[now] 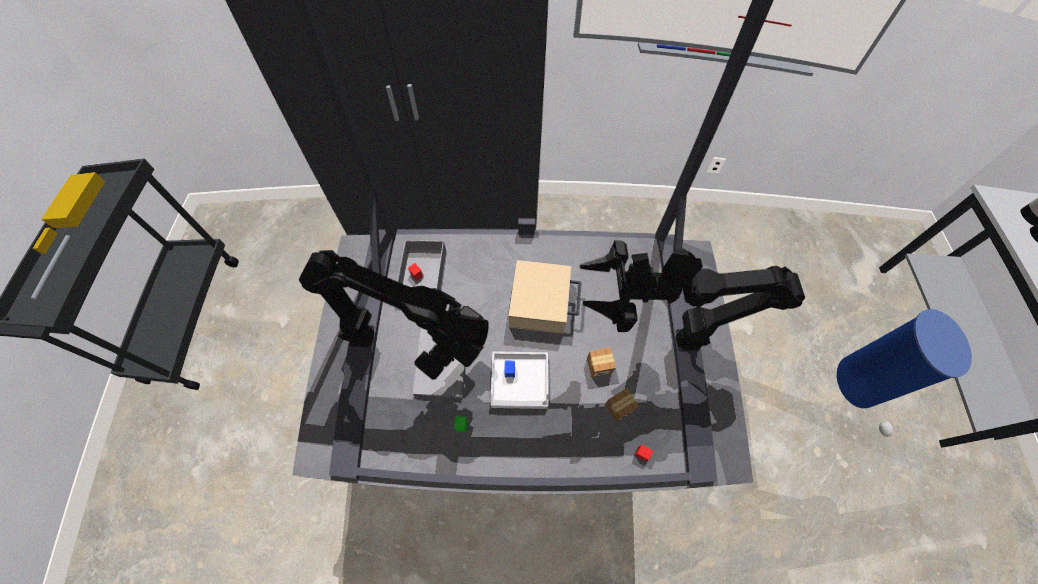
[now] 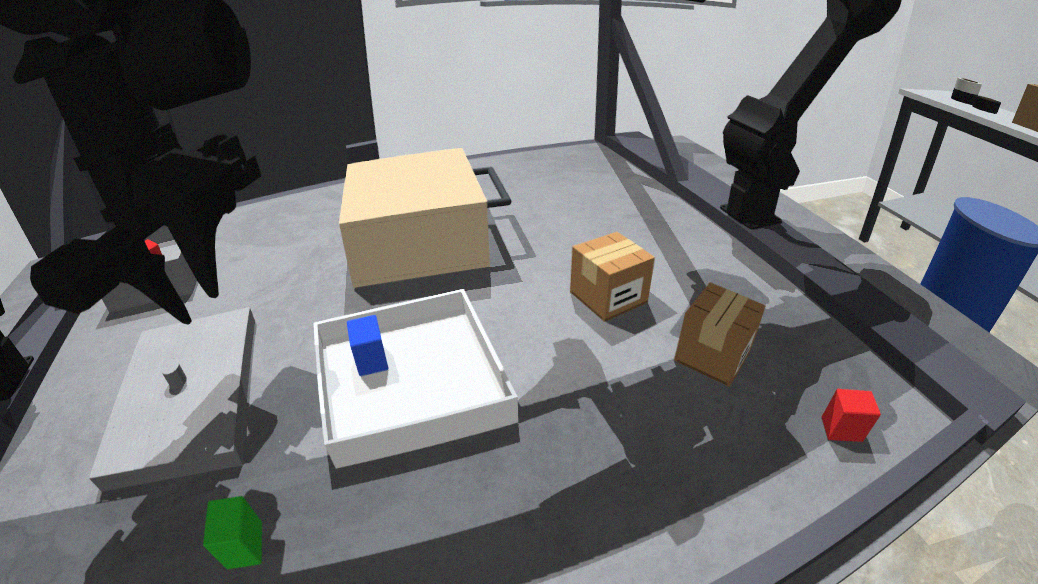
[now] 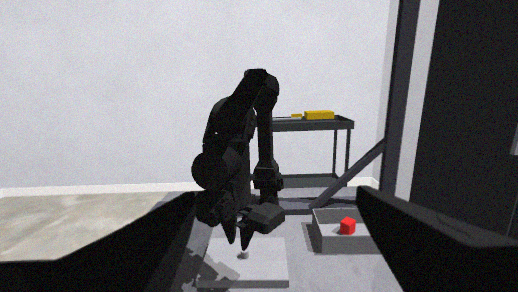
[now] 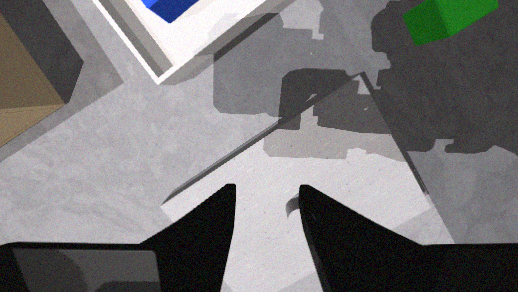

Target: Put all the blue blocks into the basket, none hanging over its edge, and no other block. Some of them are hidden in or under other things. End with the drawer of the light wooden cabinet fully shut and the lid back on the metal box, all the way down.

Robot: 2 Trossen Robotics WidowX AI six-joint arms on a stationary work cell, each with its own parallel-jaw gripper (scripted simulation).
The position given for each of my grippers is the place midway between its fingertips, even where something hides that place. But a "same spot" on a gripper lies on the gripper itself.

my left gripper: image 1; image 3; not seen in image 2 (out of frame); not seen in image 4 (out of frame)
my right gripper: image 1 457,354; image 2 200,309; image 3; image 4
same spot on my left gripper: [image 1: 603,264] = [image 3: 446,263]
same spot on my right gripper: [image 4: 204,234] = [image 3: 240,231]
